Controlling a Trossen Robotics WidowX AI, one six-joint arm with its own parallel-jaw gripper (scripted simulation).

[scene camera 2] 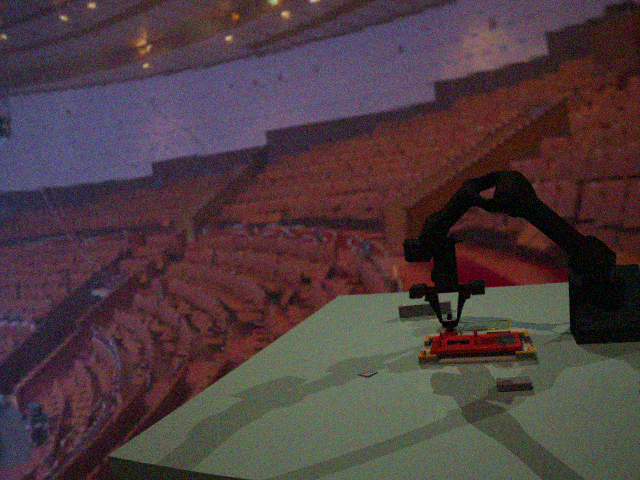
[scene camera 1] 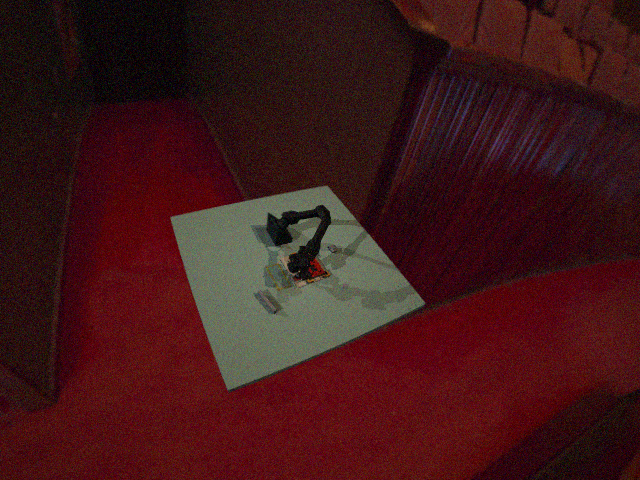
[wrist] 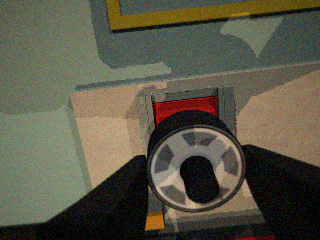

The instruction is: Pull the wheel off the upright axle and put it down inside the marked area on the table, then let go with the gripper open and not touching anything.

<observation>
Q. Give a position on a red brick assembly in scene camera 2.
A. At 475, 345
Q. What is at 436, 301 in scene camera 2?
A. My gripper.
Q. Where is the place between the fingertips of my gripper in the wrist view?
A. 193, 160
</observation>
